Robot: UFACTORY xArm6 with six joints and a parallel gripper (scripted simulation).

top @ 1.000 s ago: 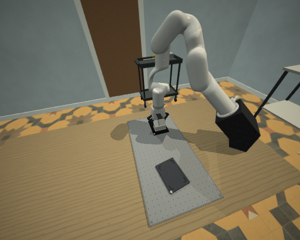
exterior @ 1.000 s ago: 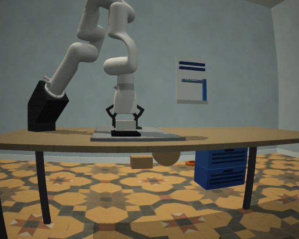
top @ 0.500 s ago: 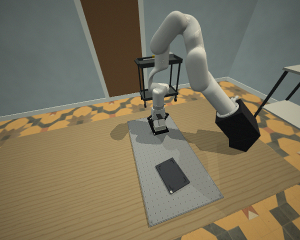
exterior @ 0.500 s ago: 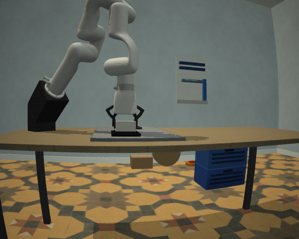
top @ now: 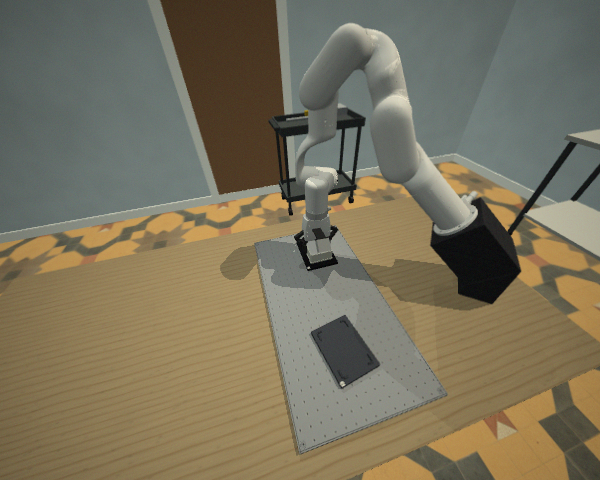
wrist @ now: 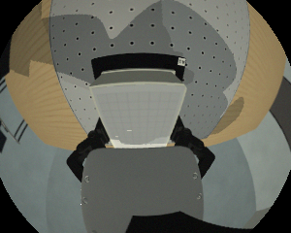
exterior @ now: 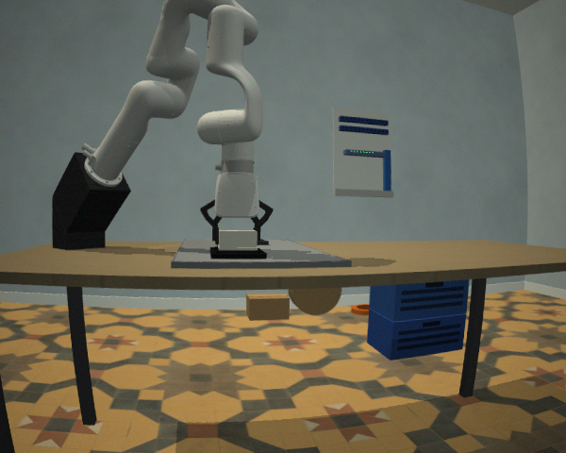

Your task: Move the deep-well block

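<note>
Right now the black plate nest N2 is 3 cm below my hand. The rest, counted from my hand: white corner mark: 7 cm ahead, 6 cm to the left, 2 cm below; then white deep-well block: right at my hand; then black plate nest N1: 15 cm ahead, 35 cm to the left, 3 cm below.
</note>
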